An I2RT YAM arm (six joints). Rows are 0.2 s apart.
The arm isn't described. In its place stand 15 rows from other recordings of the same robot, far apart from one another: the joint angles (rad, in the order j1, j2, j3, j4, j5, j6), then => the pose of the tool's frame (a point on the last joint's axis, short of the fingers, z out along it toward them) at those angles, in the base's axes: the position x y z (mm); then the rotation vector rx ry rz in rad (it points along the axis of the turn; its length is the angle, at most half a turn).
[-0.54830, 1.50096, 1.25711, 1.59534, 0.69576, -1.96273] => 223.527, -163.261, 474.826, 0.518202, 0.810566, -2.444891
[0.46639, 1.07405, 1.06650, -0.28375, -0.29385, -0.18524] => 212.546, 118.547, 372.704, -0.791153, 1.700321, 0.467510
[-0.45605, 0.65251, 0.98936, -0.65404, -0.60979, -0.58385] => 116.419, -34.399, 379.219, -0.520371, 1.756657, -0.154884
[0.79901, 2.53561, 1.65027, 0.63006, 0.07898, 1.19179] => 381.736, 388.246, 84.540, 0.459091, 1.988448, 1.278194
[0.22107, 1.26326, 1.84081, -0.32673, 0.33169, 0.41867] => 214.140, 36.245, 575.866, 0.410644, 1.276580, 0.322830
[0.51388, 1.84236, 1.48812, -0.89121, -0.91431, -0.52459] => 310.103, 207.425, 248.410, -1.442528, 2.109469, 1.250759
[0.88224, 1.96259, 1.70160, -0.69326, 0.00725, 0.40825] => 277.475, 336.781, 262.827, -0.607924, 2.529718, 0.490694
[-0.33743, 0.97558, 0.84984, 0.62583, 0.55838, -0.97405] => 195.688, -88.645, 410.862, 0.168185, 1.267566, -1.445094
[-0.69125, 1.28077, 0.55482, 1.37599, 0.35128, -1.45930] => 187.173, -170.774, 313.721, -0.048542, 1.201859, -2.104540
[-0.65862, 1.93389, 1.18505, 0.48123, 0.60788, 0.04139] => 330.476, -281.464, 210.150, 1.051103, 1.587559, -0.982360
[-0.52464, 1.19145, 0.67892, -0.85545, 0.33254, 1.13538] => 155.910, -103.658, 185.437, 2.118826, 1.872311, -0.366007
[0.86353, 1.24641, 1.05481, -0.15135, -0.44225, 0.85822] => 175.412, 228.660, 340.277, -0.353369, 2.192705, 1.493931
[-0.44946, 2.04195, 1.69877, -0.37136, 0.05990, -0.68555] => 425.527, -207.636, 251.025, -0.247175, 2.359568, -0.641858
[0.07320, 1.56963, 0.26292, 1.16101, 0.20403, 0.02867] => 249.131, 11.037, 140.852, 0.112987, 1.710729, -0.099479
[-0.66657, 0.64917, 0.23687, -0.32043, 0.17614, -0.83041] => 105.605, -91.015, 156.950, -0.106041, 2.487072, -0.914909
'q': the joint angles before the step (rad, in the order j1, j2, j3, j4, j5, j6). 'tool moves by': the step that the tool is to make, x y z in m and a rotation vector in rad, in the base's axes. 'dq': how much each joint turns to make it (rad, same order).
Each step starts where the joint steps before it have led.
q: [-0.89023, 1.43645, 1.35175, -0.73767, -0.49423, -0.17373]
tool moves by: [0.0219, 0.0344, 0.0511, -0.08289, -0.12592, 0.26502]
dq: [0.11757, -0.01257, 0.16135, -0.07592, -0.13158, -0.09027]
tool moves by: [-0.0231, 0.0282, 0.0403, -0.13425, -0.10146, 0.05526]
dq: [0.01376, -0.11136, 0.04097, -0.02016, -0.01666, -0.05745]
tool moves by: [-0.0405, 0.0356, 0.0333, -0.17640, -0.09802, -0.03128]
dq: [-0.00215, -0.16868, -0.00969, 0.00651, 0.05479, -0.04702]
